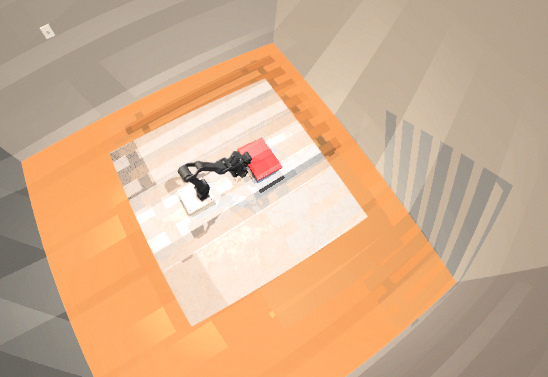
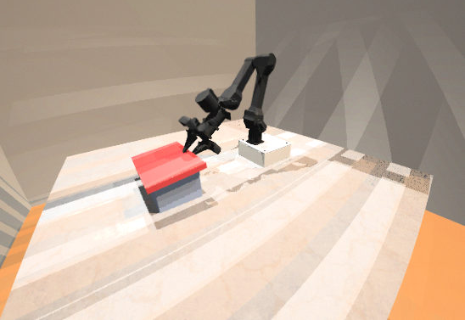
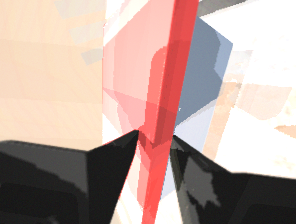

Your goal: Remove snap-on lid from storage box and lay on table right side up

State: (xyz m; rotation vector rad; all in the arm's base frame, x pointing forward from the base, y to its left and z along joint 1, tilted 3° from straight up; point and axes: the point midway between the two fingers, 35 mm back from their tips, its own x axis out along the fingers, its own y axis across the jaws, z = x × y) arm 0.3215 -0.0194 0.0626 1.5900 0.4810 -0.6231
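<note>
Now: gripper tip 8 cm short of the red lid and 1 cm to the left of it. Also, from my gripper tip: grey-blue storage box: 7 cm ahead, 6 cm below, 1 cm to the right.
</note>
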